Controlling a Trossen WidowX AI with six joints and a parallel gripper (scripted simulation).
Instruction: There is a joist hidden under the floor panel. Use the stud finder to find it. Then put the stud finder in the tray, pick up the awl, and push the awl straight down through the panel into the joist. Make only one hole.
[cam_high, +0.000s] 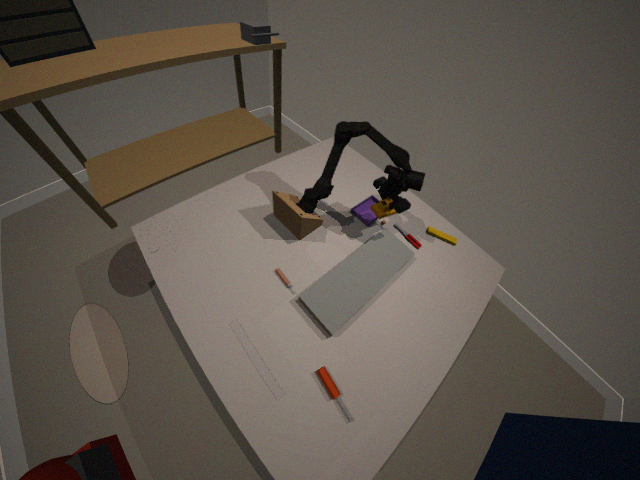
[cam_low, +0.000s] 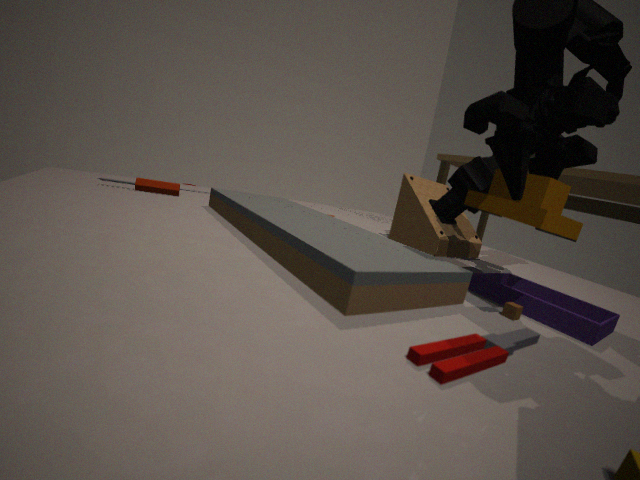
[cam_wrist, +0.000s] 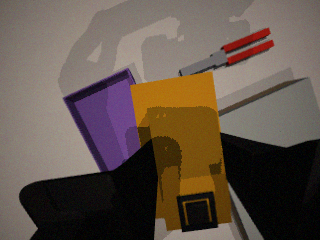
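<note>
Now: the purple tray 120 mm below my gripper tip, 80 mm behind it and 30 mm to the left of it. The rest, counted from my gripper tip: yellow bar 280 mm ahead, 200 mm to the left, 120 mm below; stud finder 20 mm to the right, 20 mm above, 10 mm behind; cube 120 mm below, 20 mm to the left, 10 mm ahead.
</note>
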